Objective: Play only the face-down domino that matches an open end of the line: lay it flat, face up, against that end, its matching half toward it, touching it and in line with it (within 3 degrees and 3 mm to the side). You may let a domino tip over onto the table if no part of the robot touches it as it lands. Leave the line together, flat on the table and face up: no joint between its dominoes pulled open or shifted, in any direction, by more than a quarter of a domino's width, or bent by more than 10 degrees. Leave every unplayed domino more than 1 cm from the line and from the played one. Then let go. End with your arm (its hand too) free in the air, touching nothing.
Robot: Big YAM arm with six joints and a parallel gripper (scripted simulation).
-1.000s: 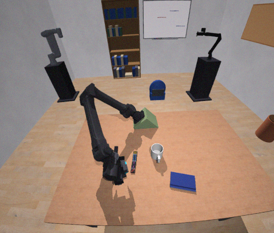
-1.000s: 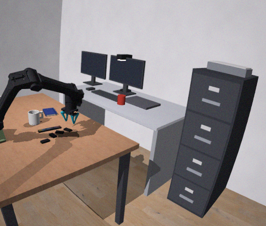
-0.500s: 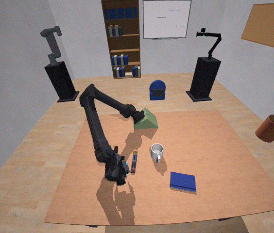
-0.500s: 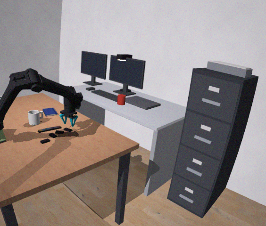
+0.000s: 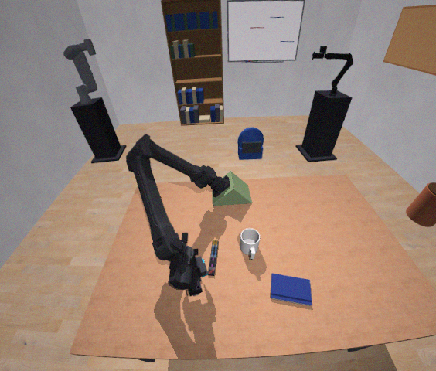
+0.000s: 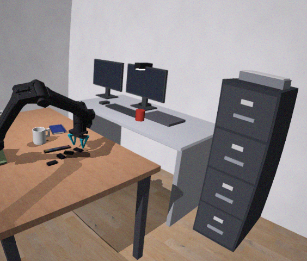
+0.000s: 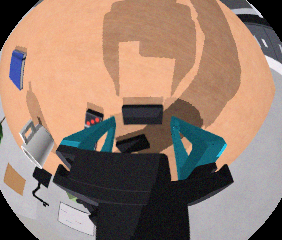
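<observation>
My hand is 30 mm above the domino. Also, from my hand: blue book 80 mm ahead, 380 mm to the left, 30 mm below.
</observation>
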